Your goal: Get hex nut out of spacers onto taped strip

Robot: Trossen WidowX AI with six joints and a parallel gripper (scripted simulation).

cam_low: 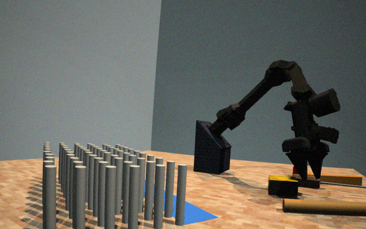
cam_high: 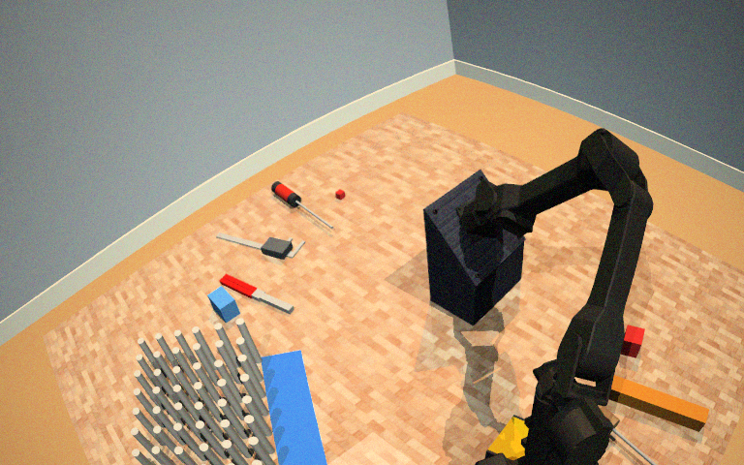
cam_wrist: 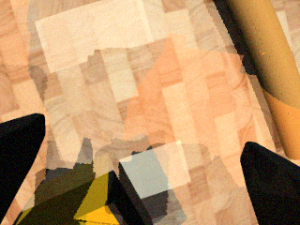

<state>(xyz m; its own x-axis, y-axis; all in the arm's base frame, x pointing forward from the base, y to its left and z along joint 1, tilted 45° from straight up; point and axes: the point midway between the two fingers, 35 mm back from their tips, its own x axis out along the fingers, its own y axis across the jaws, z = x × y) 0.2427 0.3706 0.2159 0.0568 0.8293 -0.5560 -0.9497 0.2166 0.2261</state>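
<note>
The hook tool lies 180 mm behind my gripper tip, 80 mm to the left of it and 40 mm below it. Round my gripper tip: orange bar 280 mm behind, 50 mm to the left, 40 mm below; then blue taped strip 200 mm ahead, 350 mm to the right, 60 mm below; then yellow block 50 mm behind, 80 mm to the right, 40 mm below.
</note>
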